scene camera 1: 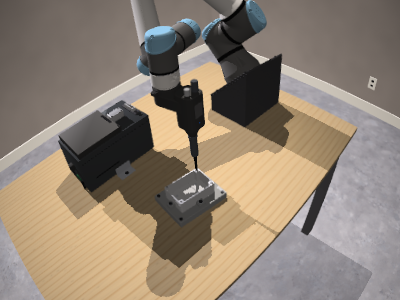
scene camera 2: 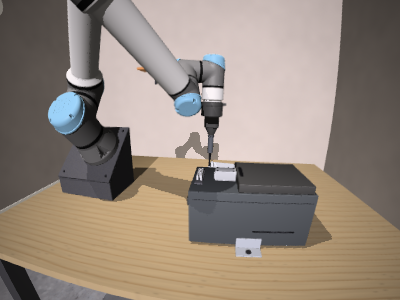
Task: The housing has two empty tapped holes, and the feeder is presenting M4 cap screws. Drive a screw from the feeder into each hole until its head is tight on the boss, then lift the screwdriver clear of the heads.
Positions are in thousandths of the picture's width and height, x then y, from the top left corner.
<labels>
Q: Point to a dark grey base plate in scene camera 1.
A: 541,658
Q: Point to a feeder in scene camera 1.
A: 346,475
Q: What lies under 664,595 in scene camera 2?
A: A dark feeder lid.
</labels>
